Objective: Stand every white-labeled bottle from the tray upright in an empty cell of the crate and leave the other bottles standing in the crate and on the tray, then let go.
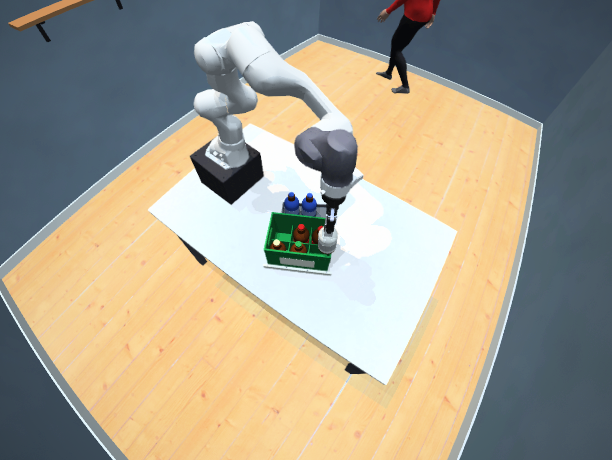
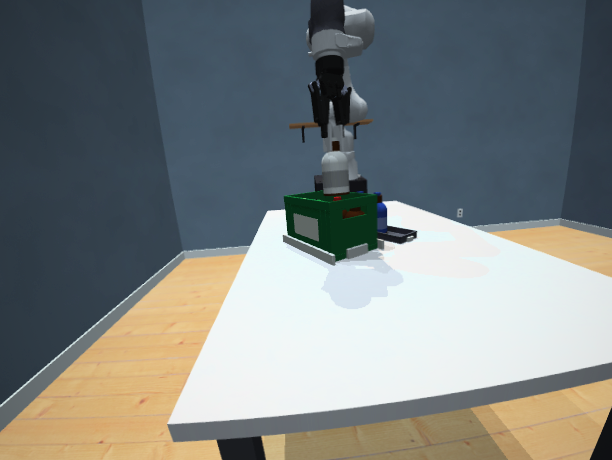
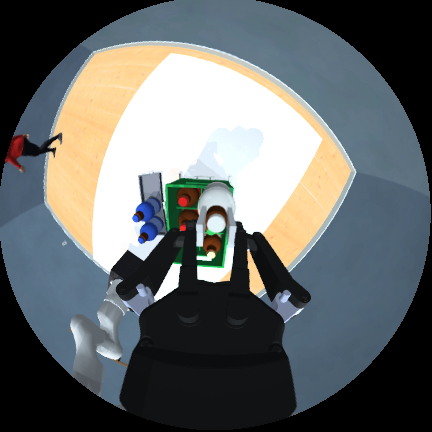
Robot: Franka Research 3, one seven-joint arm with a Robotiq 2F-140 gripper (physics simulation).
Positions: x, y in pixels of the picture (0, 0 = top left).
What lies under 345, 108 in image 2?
The gripper.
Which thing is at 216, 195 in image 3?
A white bottle.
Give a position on a white bottle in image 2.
335, 175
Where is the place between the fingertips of the gripper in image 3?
At 216, 214
